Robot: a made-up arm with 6 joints.
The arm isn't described. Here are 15 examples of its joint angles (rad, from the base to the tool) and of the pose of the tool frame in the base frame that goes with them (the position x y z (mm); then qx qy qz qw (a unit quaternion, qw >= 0)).
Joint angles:
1: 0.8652 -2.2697 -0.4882 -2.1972 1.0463 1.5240
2: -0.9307 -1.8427 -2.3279 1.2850 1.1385 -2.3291
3: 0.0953 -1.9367 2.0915 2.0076 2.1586 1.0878
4: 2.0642 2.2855 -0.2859 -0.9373 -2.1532 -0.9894
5: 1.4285 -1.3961 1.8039 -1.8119 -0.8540 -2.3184
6: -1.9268 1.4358 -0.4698 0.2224 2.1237 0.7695
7: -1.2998 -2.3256 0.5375 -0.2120 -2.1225 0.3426
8: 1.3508 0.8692 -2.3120 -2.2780 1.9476 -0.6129
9: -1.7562 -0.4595 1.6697 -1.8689 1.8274 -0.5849
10: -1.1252 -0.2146 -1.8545 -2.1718 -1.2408 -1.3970
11: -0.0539 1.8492 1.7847 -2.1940 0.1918 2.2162
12: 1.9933 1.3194 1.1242 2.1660 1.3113 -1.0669
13: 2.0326 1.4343 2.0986 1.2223 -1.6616 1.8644
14: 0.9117 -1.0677 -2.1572 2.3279 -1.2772 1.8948
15: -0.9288 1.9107 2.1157 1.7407 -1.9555 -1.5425
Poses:
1: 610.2 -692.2 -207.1 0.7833 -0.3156 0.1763 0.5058
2: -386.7 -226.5 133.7 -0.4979 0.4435 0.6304 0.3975
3: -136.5 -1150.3 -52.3 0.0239 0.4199 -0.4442 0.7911
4: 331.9 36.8 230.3 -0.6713 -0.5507 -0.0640 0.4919
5: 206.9 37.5 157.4 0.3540 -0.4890 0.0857 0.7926
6: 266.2 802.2 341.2 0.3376 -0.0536 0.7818 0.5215
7: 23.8 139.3 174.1 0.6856 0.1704 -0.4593 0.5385
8: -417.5 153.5 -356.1 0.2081 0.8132 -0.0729 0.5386
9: 884.6 -116.4 574.7 -0.2052 -0.3393 -0.1030 0.9122
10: 597.3 261.3 699.4 0.6955 0.0412 0.0331 0.7166
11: -530.9 -504.6 380.1 0.0874 -0.8315 0.4839 0.2585
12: 365.8 -555.5 -141.5 -0.3136 -0.0667 -0.5403 0.7780
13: -218.9 -293.9 -365.4 0.3912 0.5537 -0.5414 0.4972
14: 610.9 -678.5 -207.1 -0.4872 0.5670 -0.2278 0.6238
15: -398.5 -88.6 726.5 0.5965 -0.4736 0.5589 0.3278
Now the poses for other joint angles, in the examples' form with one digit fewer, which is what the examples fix.
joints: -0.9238 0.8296 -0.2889 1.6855 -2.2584 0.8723
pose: -323 21 72 0.419 0.455 -0.654 0.436
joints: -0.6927 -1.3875 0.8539 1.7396 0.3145 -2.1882
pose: -414 -160 560 0.098 -0.898 0.378 0.203
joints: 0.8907 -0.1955 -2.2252 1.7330 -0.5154 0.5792
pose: 673 -541 -287 -0.790 0.522 0.277 0.164
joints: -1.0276 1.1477 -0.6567 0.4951 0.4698 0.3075
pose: 698 262 389 -0.008 -0.183 0.450 0.874
